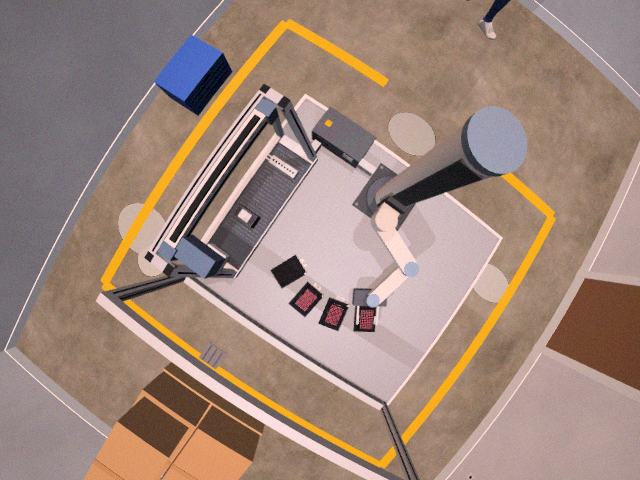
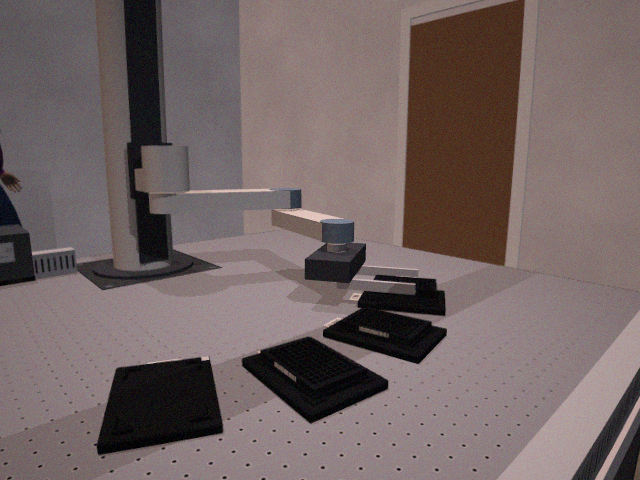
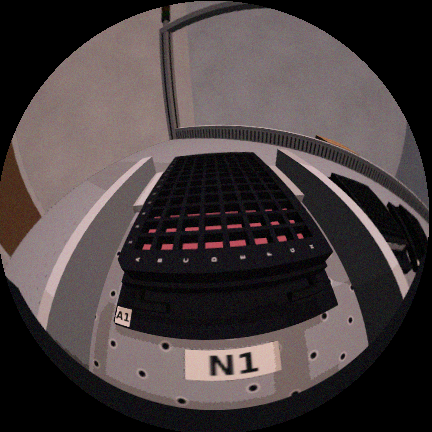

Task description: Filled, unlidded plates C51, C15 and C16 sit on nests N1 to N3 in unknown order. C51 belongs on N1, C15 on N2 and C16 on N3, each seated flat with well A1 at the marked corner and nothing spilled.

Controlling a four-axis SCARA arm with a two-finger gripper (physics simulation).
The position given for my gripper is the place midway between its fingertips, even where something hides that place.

I see my gripper (image 2: 416, 281), a plate C51 (image 2: 425, 287), a plate C16 (image 2: 389, 327), an out nest (image 2: 427, 344), a nest N3 (image 2: 157, 402) and a nest N1 (image 2: 399, 303).
The plate C51 is seen too in image 3 (image 3: 214, 222). The plate C16 is seen too in image 3 (image 3: 361, 194). My gripper also shows in image 3 (image 3: 215, 159).
